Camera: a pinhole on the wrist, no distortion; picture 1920 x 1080 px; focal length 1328.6 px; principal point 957.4 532.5 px. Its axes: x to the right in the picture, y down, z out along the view. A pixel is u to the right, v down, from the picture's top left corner.
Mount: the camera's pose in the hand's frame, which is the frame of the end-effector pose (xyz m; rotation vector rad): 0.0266 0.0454 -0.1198 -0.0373 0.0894 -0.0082
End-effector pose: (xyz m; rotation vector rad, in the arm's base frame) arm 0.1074 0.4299 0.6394 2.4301 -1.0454 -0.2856
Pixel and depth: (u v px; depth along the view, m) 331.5 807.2 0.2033
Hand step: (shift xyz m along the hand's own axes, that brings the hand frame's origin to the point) -0.0503 0.0958 0.0895
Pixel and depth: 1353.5 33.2 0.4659
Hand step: 0.2055 -0.1138 0.3381
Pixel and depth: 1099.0 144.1 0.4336
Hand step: 0.1106 -0.0657 0.3124
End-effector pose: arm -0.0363 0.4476 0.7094 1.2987 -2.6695 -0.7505
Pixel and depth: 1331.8 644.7 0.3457
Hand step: 0.1547 0.0864 0.2145
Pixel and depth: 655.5 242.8 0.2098
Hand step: -0.0024 0.0079 0.0950
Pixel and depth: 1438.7 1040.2 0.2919
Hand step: 0.1587 0.1666 0.1571
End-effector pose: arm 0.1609 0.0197 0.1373 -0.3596 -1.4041 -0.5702
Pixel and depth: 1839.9 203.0 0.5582
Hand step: 0.4449 -0.0760 0.4080
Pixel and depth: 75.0 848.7 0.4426
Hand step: -0.2259 0.1699 0.3430
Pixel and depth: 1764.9 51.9 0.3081
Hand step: 0.2399 -0.0565 0.1744
